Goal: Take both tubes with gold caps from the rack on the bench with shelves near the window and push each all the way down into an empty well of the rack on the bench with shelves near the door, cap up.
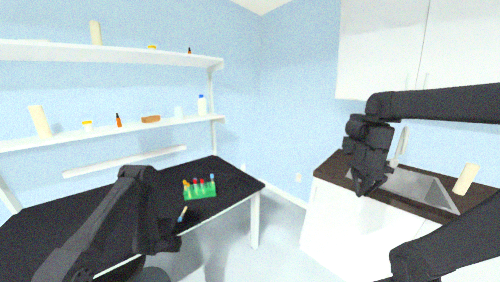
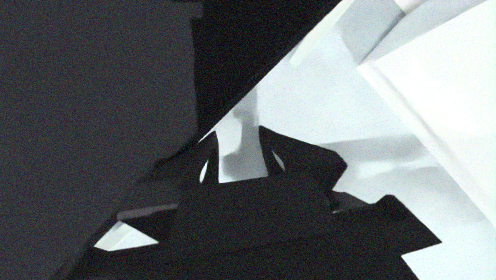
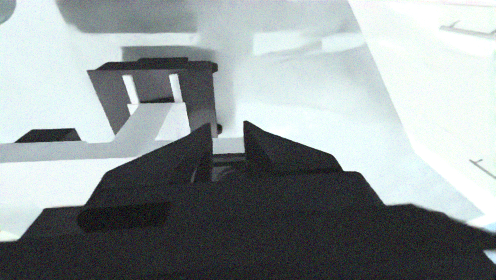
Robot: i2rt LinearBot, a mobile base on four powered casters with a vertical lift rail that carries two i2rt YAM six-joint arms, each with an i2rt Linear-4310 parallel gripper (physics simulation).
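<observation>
The pictures give me my left gripper and my right gripper, along with a white wall cabinet and a white cabinet with brown top. In image 3, my right gripper shows too.
</observation>
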